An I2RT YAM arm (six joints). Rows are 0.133 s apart.
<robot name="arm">
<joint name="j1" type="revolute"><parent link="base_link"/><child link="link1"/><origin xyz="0.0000 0.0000 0.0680" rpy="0.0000 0.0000 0.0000"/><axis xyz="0 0 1"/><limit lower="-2.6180" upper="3.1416"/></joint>
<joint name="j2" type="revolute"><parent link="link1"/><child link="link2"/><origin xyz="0.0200 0.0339 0.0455" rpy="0.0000 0.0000 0.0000"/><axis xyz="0 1 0"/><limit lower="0.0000" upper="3.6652"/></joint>
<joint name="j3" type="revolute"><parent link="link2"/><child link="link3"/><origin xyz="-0.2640 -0.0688 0.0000" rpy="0.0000 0.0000 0.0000"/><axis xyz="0 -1 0"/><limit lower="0.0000" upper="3.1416"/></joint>
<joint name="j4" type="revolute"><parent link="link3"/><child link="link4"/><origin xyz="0.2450 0.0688 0.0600" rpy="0.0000 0.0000 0.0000"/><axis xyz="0 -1 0"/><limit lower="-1.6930" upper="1.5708"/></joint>
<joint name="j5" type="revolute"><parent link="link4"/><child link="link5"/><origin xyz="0.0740 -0.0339 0.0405" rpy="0.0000 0.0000 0.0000"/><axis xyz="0 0 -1"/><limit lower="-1.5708" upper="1.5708"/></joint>
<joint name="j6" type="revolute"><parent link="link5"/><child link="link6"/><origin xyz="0.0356 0.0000 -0.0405" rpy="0.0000 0.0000 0.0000"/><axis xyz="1 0 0"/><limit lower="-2.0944" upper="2.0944"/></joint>
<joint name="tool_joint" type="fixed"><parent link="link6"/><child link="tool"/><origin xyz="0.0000 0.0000 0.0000" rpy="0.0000 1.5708 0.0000"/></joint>
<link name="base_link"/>
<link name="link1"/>
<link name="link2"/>
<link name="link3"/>
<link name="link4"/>
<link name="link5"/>
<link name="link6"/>
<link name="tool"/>
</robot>
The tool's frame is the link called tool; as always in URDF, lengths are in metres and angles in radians.
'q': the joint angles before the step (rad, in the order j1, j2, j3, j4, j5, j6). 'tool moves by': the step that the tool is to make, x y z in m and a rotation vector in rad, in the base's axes. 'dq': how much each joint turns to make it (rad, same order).
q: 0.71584 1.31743 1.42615 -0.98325 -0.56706 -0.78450
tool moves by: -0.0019 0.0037 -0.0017 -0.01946 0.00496 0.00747
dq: 0.01736 0.00840 0.00440 -0.01232 0.01499 0.00055
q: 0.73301 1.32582 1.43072 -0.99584 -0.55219 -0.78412
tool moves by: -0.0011 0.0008 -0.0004 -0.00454 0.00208 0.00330
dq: 0.00548 0.00040 -0.00003 -0.00387 0.00290 0.00055
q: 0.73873 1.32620 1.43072 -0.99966 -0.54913 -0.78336
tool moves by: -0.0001 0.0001 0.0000 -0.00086 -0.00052 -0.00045
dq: 0.00072 -0.00001 0.00009 -0.00011 0.00150 0.00035
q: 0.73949 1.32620 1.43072 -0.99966 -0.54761 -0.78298
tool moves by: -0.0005 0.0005 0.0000 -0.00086 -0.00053 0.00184
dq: 0.00290 0.00007 0.00016 -0.00015 0.00144 0.00024
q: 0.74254 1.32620 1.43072 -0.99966 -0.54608 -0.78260
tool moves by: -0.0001 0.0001 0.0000 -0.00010 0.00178 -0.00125
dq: 0.00058 0.00004 0.00007 -0.00011 0.00026 0.00249
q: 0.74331 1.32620 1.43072 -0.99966 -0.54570 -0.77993
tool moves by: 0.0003 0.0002 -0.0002 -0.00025 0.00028 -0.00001
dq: -0.00023 0.00119 0.00015 0.00056 -0.00014 -0.00020
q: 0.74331 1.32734 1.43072 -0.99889 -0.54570 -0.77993
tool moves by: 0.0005 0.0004 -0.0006 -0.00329 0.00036 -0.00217
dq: 0.00020 0.00229 -0.00005 0.00015 0.00318 0.00058
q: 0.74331 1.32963 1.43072 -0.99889 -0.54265 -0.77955
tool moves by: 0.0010 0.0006 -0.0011 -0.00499 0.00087 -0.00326
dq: -0.00041 0.00403 -0.00036 0.00055 0.00419 0.00036
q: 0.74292 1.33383 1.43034 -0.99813 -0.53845 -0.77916
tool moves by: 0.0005 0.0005 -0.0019 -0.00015 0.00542 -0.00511
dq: 0.00017 0.00029 -0.00764 0.00763 0.00049 0.00739
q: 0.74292 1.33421 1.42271 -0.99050 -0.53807 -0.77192
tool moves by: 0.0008 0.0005 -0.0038 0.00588 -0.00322 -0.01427
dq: 0.00020 -0.00651 -0.02402 0.03134 0.00737 0.01468
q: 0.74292 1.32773 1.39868 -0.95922 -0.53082 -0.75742
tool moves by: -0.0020 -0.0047 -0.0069 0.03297 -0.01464 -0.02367
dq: -0.00831 -0.04152 -0.07112 0.07503 -0.00109 0.02448
